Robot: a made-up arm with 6 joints.
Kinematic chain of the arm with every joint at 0, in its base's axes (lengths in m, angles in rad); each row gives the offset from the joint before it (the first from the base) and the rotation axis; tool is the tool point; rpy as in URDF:
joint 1: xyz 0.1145 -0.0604 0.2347 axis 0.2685 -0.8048 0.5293
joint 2: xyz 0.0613 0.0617 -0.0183 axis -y
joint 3: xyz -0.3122 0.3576 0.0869 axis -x
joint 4: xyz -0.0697 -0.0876 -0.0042 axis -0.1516 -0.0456 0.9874
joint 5: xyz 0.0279 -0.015 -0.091 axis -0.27 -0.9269 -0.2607
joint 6: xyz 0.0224 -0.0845 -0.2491 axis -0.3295 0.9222 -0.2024
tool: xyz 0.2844 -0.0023 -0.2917 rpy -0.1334 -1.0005 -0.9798
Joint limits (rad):
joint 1: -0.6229..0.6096
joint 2: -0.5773..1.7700
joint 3: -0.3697..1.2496
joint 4: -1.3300..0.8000
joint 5: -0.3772..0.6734
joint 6: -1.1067..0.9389
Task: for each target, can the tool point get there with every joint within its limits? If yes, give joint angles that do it. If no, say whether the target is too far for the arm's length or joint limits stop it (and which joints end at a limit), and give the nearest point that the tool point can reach.
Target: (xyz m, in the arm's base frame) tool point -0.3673 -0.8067 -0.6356
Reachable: no: joint limits stop it (at a limit: joint 1, joint 2, joint 4, joint 5, joint 6) | nearest point -0.1692 -0.4776 -0.2938 | short by 0.514 m
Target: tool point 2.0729 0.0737 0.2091
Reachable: no: too far | nearest point 0.9675 0.2621 0.0526 | short by 1.132 m
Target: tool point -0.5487 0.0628 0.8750
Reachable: no: joint limits stop it (at a limit: joint 1, joint 3, joint 4, joint 5) | nearest point -0.3645 0.0065 0.6960 | short by 0.263 m
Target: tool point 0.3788 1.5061 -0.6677
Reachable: no: too far | nearest point 0.3025 0.9093 -0.3200 | short by 0.695 m
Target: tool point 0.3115 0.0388 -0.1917
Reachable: yes | joints -0.2417 0.2721 -0.1406 -0.1662 0.4004 -0.1322
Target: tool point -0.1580 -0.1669 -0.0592
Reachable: yes | joints -0.3946 -0.3958 0.2897 -0.0918 0.3758 0.4911
